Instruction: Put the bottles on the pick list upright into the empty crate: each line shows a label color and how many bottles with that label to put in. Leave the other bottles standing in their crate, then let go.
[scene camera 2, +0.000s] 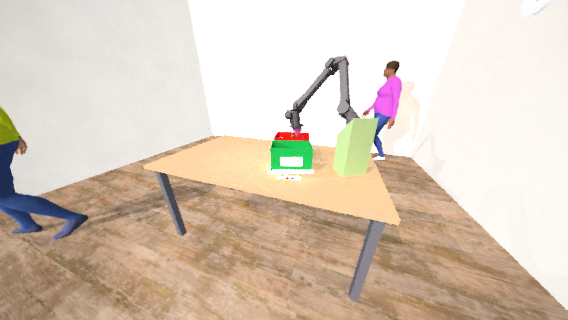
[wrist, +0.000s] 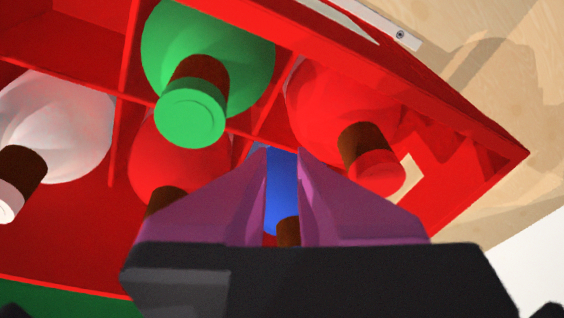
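Pixels of known places: gripper, fingertip midpoint: (scene camera 2: 297, 136) (wrist: 281, 158); arm's base at its link origin: (scene camera 2: 354, 126).
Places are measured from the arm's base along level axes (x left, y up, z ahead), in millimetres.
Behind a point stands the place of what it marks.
Observation:
My gripper (scene camera 2: 297, 132) @(x -211, y -161, z 414 mm) (wrist: 281, 158) @(x -211, y -161, z 414 mm) is shut with no bottle in it, its fingertips low over the red crate (scene camera 2: 278, 134) @(x -181, y -147, z 579 mm) (wrist: 450, 185) @(x -252, y -151, z 336 mm). Beyond the narrow gap between the fingers, a blue bottle (wrist: 282, 185) @(x -168, y -200, z 375 mm) stands in its compartment, partly hidden. A green-capped bottle (wrist: 190, 120) @(x -213, y -151, z 460 mm), a red bottle (wrist: 335, 100) @(x -240, y -194, z 396 mm), another red bottle (wrist: 175, 165) @(x -151, y -192, z 446 mm) and a white bottle (wrist: 65, 130) @(x -135, y -197, z 510 mm) stand around it. The green crate (scene camera 2: 275, 156) @(x 188, y -193, z 458 mm) (wrist: 75, 302) @(x -6, y -155, z 462 mm) stands in front of the red one; its inside is hidden. The pick list (scene camera 2: 288, 177) @(x 221, y -312, z 356 mm) lies before it, with small red and blue marks.
A tall pale green block (scene camera 2: 354, 147) @(x 67, y -114, z -13 mm) stands on the table (scene camera 2: 220, 160) @(x 145, y -314, z 955 mm), right of the crates. A white strip (scene camera 2: 291, 171) @(x 166, y -295, z 353 mm) runs along the green crate's front base. A person in magenta (scene camera 2: 387, 100) is behind the table at the right; another person (scene camera 2: 7, 165) is partly visible at the far left.

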